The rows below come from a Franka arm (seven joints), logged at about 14 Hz.
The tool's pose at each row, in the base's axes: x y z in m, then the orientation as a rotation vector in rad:
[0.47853 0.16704 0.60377 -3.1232 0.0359 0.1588]
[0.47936 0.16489 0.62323 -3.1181 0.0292 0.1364]
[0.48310 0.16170 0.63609 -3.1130 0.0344 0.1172]
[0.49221 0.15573 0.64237 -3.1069 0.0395 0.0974]
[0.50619 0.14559 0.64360 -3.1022 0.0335 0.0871]
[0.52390 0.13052 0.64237 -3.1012 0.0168 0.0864]
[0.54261 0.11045 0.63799 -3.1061 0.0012 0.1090]
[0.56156 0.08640 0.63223 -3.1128 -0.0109 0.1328]
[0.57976 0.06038 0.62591 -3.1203 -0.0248 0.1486]
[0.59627 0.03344 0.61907 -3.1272 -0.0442 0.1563]
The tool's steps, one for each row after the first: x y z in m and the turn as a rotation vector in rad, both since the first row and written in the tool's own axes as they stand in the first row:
[-0.00110 0.00188 -0.01947 0.0062 0.0141 -0.0047]
[0.00138 0.00481 -0.03269 0.0123 0.0262 -0.0017]
[0.00994 0.01048 -0.03996 0.0193 0.0387 0.0012]
[0.02394 0.02027 -0.04275 0.0242 0.0452 -0.0029]
[0.04201 0.03493 -0.04355 0.0249 0.0455 -0.0137]
[0.06151 0.05461 -0.04139 0.0186 0.0311 -0.0234]
[0.08148 0.07828 -0.03795 0.0104 0.0160 -0.0306]
[0.10080 0.10394 -0.03390 0.0016 0.0061 -0.0390]
[0.11851 0.13057 -0.02918 -0.0065 0.0014 -0.0509]

